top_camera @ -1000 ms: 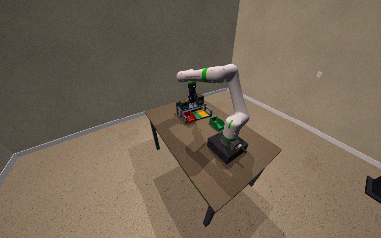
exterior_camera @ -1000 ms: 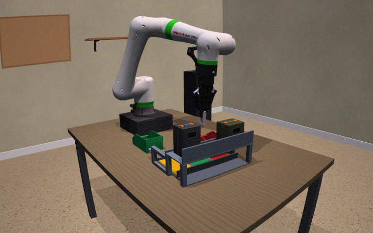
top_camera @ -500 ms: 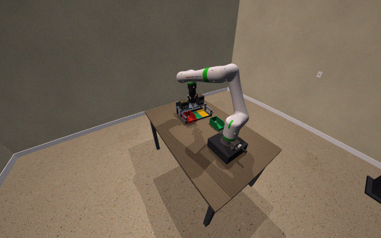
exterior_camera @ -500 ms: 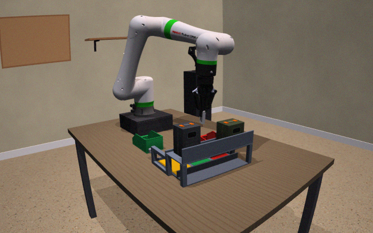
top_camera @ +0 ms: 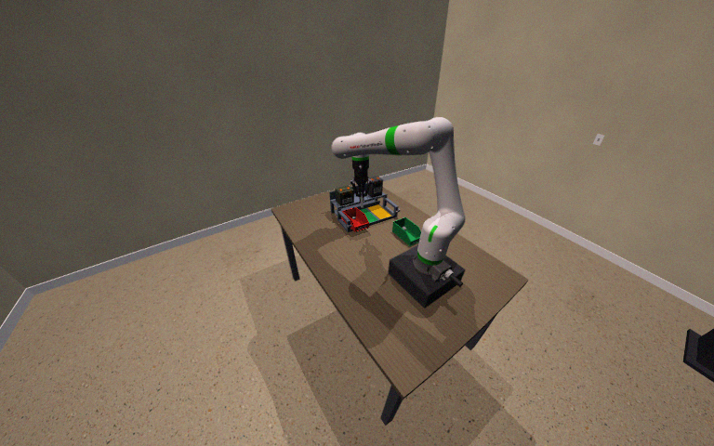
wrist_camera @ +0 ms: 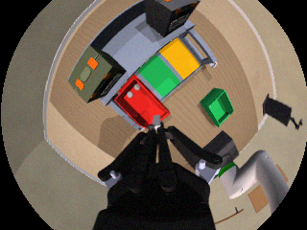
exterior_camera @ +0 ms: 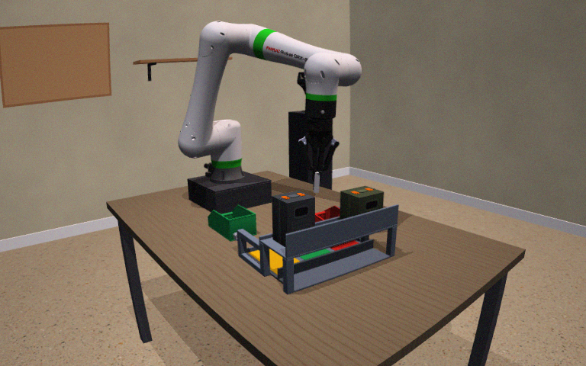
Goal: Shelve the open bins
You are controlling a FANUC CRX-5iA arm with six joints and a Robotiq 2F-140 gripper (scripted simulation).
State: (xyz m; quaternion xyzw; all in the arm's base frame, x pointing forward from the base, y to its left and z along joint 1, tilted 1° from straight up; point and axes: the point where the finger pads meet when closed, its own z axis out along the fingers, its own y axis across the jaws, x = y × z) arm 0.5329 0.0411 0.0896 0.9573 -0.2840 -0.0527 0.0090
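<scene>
Now: the red bin 14 cm below my hand, 3 cm ahead of it and 2 cm to the left of it. Also, from my hand: green bin (22 cm behind, 19 cm to the right, 15 cm below); olive box (19 cm ahead, 4 cm below, 2 cm to the left); black box (21 cm to the right, 17 cm ahead, 3 cm below).
</scene>
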